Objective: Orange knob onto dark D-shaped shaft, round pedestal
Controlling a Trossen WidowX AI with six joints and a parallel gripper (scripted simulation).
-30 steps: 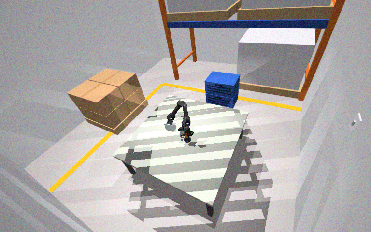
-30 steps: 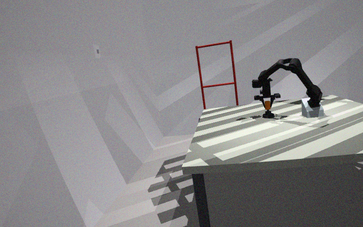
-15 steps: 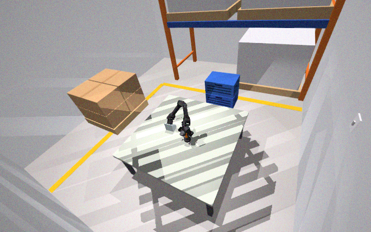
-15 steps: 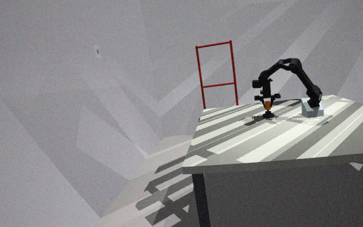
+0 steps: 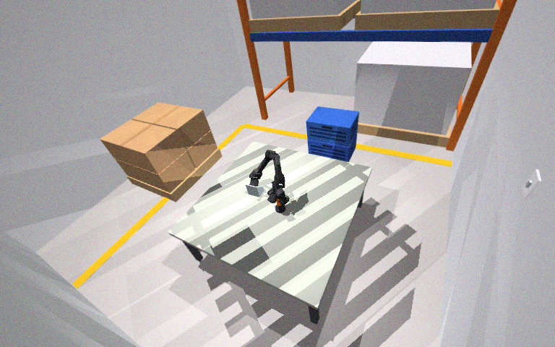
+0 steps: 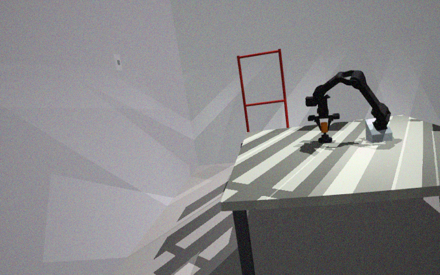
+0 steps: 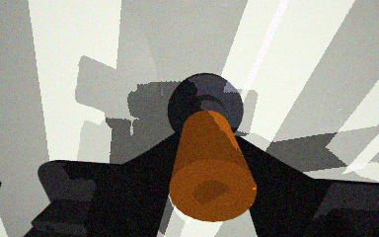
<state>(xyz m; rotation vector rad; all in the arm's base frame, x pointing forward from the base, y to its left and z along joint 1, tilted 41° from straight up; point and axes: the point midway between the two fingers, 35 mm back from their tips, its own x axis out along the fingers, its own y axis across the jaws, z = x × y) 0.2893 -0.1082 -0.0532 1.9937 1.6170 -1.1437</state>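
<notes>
My gripper tip is 2 cm below the orange knob. The rest, counted from my gripper tip: round pedestal 4 cm below.
</notes>
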